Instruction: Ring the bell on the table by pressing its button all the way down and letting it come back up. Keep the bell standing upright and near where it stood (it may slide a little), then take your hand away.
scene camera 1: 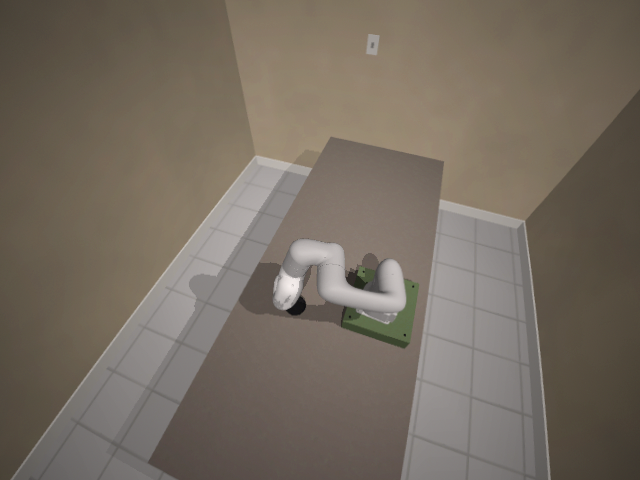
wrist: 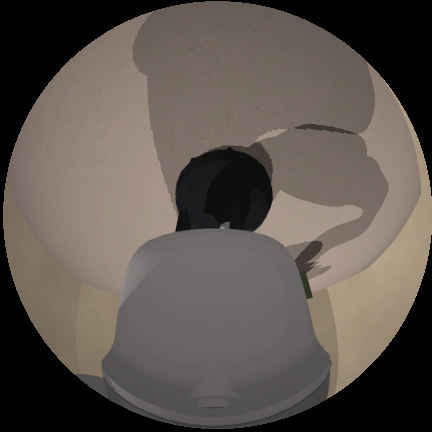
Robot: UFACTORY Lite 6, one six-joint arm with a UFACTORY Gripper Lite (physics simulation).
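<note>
The black, round bell [scene camera 1: 296, 305] [wrist: 220, 175] stands upright on the table [scene camera 1: 310, 382] [wrist: 90, 150]. In the scene view the white wrist end of the arm partly covers it. My gripper [wrist: 212, 216] is over the bell, with two dark fingers apart and nothing seen held between them. A small part of the silver button [wrist: 225, 226] shows between the fingers, at the edge of the grey wrist housing, which hides the rest. Whether a finger touches the button cannot be told. The fingers are hidden in the scene view.
The arm's green base block [scene camera 1: 377, 329] [wrist: 306, 285] stands on the table to the right of the bell in the scene view. The long left table edge runs near the bell, beyond the wrist. The arm casts shadows over the bell and the table around it.
</note>
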